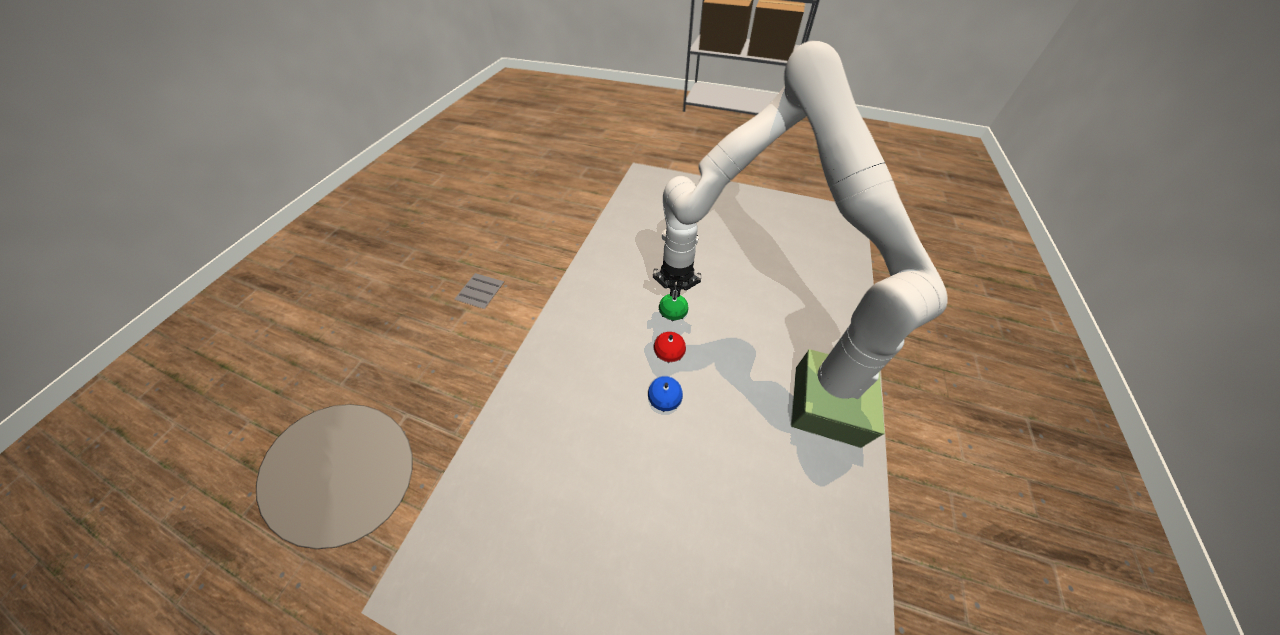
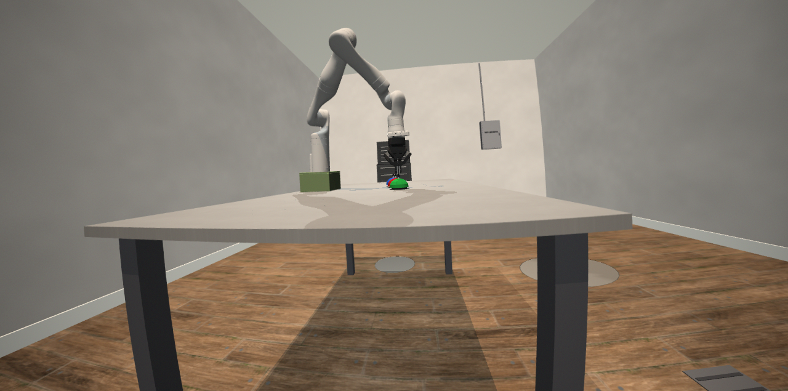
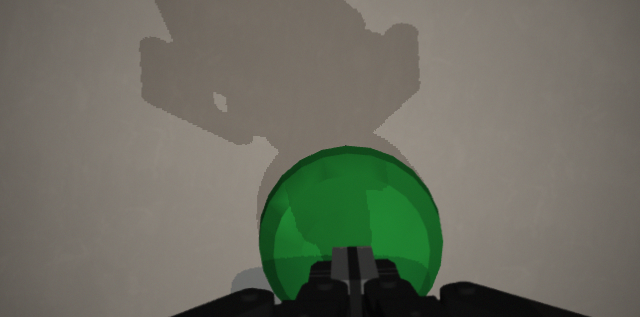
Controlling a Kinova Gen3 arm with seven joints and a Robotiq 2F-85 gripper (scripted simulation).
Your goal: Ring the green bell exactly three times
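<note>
Right now my hand is 4 cm above the green bell. From my hand the other things lie so: red bell (12 cm to the left, 4 cm below, 4 cm behind); blue bell (24 cm to the left, 9 cm behind, 4 cm below).
</note>
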